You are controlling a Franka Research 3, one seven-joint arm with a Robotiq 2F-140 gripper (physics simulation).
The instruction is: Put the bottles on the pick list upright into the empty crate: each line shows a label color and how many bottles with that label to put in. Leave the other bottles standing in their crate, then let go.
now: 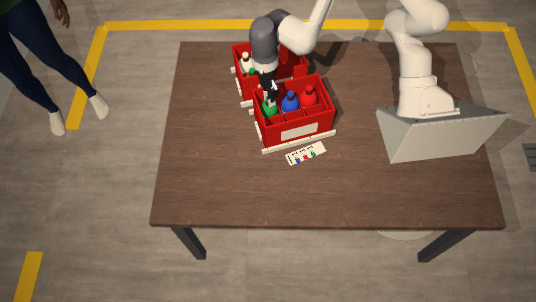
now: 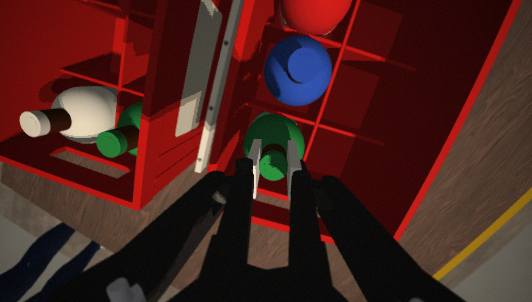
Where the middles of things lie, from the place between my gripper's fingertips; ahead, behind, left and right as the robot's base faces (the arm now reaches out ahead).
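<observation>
You'd find the blue bottle [image 2: 298,69] 20 mm to the right of my hand, 80 mm behind it and 50 mm below it. There's a white bottle [image 2: 81,113] too, and that one's 90 mm ahead of my hand, 230 mm to the right of it and 50 mm below it.
</observation>
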